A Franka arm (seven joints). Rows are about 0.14 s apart.
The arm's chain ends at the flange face. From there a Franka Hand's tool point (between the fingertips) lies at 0.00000 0.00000 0.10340 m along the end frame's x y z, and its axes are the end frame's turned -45 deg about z.
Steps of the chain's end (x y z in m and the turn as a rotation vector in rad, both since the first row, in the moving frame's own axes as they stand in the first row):
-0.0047, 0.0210, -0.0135, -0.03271, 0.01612, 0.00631
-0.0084, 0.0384, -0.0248, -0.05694, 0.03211, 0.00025
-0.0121, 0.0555, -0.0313, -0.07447, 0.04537, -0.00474
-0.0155, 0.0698, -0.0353, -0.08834, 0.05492, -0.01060
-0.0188, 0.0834, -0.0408, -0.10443, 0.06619, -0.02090
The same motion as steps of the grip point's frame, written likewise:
-0.0194, 0.0151, -0.0136, -0.03453, -0.01173, 0.00631
-0.0349, 0.0277, -0.0250, -0.06297, -0.01756, 0.00025
-0.0499, 0.0394, -0.0317, -0.08474, -0.02058, -0.00474
-0.0627, 0.0489, -0.0359, -0.10130, -0.02363, -0.01060
-0.0749, 0.0582, -0.0416, -0.12065, -0.02704, -0.02090

